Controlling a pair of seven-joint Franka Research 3 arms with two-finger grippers.
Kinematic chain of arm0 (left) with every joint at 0, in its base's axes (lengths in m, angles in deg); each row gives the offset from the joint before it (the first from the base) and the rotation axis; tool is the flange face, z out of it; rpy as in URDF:
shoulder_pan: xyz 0 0 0.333 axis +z
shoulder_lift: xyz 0 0 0 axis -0.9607 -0.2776 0
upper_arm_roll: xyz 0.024 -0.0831 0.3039 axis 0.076 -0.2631 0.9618
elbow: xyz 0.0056 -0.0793 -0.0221 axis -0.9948 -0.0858 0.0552
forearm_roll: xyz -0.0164 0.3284 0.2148 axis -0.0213 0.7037 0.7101
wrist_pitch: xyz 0 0 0 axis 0.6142 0.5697 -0.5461
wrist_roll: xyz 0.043 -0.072 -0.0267 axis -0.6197 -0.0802 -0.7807
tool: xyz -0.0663 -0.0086 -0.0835 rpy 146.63 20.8 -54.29
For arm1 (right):
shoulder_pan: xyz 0 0 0.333 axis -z
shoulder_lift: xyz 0 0 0 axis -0.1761 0.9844 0
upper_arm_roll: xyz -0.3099 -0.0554 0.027 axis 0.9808 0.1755 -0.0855
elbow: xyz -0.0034 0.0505 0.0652 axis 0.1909 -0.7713 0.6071
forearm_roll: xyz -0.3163 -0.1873 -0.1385 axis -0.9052 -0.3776 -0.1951
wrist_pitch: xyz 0 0 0 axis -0.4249 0.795 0.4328
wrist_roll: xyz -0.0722 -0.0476 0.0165 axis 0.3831 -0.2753 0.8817
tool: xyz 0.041 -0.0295 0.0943 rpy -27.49 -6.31 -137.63
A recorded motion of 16 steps. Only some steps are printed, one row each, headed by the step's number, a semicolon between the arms.
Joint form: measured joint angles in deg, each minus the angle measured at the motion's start. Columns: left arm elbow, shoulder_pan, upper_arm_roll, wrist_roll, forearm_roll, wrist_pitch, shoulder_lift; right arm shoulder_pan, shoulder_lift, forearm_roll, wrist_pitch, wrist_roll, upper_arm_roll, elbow.
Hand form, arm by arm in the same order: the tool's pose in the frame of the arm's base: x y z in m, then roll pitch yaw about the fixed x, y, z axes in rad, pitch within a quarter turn. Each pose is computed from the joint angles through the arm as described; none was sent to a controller.
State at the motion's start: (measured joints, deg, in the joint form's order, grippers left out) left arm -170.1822 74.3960 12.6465 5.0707 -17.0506 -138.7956 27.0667; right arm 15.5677 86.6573 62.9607 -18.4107 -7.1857 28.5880 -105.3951
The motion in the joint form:
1: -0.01 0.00 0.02 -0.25 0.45 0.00 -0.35; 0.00 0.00 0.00 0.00 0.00 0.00 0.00
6: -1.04 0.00 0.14 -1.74 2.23 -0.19 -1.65; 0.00 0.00 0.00 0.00 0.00 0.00 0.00
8: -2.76 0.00 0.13 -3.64 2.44 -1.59 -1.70; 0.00 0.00 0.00 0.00 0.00 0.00 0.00
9: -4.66 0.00 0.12 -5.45 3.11 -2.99 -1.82; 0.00 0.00 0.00 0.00 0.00 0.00 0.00
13: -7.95 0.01 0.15 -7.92 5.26 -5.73 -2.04; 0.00 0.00 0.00 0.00 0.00 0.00 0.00
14: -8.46 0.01 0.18 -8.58 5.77 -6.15 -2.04; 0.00 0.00 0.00 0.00 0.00 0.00 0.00
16: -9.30 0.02 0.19 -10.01 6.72 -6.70 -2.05; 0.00 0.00 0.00 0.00 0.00 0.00 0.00
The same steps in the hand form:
1: 0.4749 0.0699 0.5693 -2.6154 0.2211 0.0772; 0.5516 0.0297 0.6413 3.1179 0.0451 0.0106
6: 0.4788 0.0738 0.5522 -2.5767 0.2434 0.1026; 0.5516 0.0297 0.6413 3.1179 0.0451 0.0106
8: 0.4788 0.0730 0.5395 -2.5681 0.2355 0.1183; 0.5516 0.0297 0.6413 3.1179 0.0451 0.0106
9: 0.4782 0.0729 0.5253 -2.5520 0.2318 0.1320; 0.5516 0.0297 0.6413 3.1179 0.0451 0.0106
13: 0.4771 0.0741 0.5016 -2.5127 0.2252 0.1398; 0.5516 0.0297 0.6413 3.1179 0.0451 0.0106
14: 0.4768 0.0748 0.4984 -2.5031 0.2205 0.1446; 0.5516 0.0297 0.6413 3.1179 0.0451 0.0106
16: 0.4759 0.0758 0.4930 -2.4840 0.2107 0.1576; 0.5516 0.0297 0.6413 3.1179 0.0451 0.0106

